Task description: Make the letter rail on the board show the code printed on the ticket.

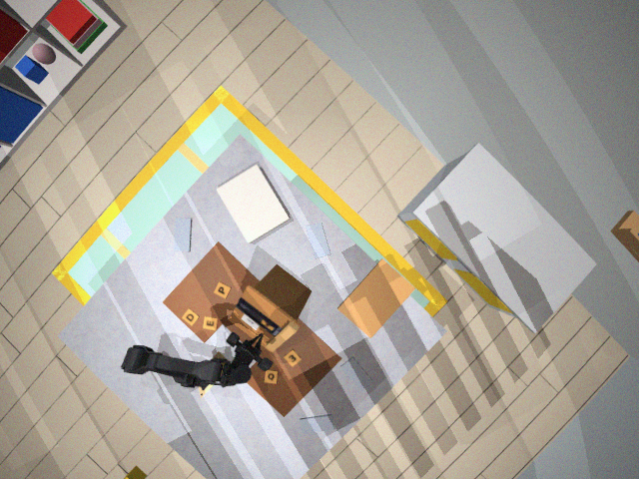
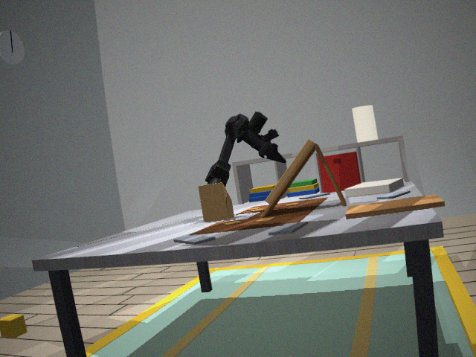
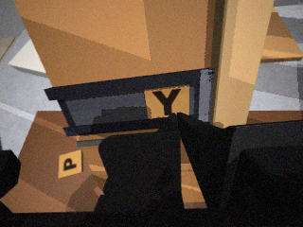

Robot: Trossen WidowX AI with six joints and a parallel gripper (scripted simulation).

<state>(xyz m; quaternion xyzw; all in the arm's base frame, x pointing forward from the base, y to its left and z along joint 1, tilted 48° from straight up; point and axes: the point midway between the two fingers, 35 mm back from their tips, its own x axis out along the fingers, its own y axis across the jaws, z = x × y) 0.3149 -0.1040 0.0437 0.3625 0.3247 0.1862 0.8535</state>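
The letter tile lies 200 mm below my gripper tip, 200 mm behind it and 180 mm to the right of it. Round my gripper tip: orange plank (390 mm ahead, 280 mm to the right, 190 mm below); white ticket (100 mm below, 60 mm to the left, 30 mm behind); brown mat (200 mm below, 140 mm behind, 30 mm to the left).
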